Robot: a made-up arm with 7 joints.
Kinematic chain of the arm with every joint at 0, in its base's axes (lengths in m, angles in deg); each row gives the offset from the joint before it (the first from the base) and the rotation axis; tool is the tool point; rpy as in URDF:
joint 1: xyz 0 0 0.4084 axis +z
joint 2: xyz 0 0 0 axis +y
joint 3: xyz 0 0 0.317 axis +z
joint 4: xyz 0.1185 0 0 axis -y
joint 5: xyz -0.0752 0 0.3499 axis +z
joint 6: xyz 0 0 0 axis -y
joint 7: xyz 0.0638 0 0 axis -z
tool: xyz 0 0 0 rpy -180 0 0
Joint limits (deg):
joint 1: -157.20..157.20
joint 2: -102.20..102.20
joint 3: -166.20..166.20
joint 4: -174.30..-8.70
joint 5: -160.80..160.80
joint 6: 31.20..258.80
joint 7: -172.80..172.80
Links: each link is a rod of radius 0.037 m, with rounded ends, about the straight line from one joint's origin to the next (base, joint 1, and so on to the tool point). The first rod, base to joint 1, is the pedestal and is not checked.
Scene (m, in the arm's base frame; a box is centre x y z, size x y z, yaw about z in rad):
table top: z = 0
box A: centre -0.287 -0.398 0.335 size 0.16 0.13 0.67 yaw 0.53
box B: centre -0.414 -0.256 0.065 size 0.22 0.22 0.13 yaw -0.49
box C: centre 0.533 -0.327 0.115 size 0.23 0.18 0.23 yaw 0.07
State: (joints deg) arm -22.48 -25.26 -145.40 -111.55 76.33 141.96 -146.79
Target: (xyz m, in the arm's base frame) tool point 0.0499 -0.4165 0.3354
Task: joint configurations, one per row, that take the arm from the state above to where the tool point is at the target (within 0.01 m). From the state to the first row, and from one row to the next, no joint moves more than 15 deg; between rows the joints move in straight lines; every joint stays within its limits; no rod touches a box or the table.
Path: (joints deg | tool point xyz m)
1: -24.32 -22.66 -136.13 -124.85 80.05 151.72 -142.95 | -0.5024 -0.0934 0.4170
2: -26.15 -20.06 -126.86 -138.16 83.77 161.48 -139.11 | -0.4201 -0.1335 0.3941
3: -27.99 -17.46 -117.59 -151.46 87.49 171.24 -135.26 | -0.3327 -0.1503 0.3784
4: -13.94 -5.06 -112.52 -162.15 88.10 170.18 -133.79 | -0.2295 -0.2063 0.3903
5: 0.11 7.34 -107.45 -172.83 88.70 169.13 -132.32 | -0.1343 -0.2101 0.3929
6: 7.70 -4.17 -107.80 -165.54 86.12 160.37 -135.93 | -0.1075 -0.2727 0.3751
7: 15.30 -15.67 -108.14 -158.24 83.54 151.61 -139.55 | -0.0651 -0.3300 0.3602
8: 22.89 -27.17 -108.49 -150.95 80.96 142.85 -143.17 | -0.0113 -0.3785 0.3475
9: 30.48 -38.67 -108.83 -143.65 78.38 134.09 -146.79 | 0.0499 -0.4165 0.3354

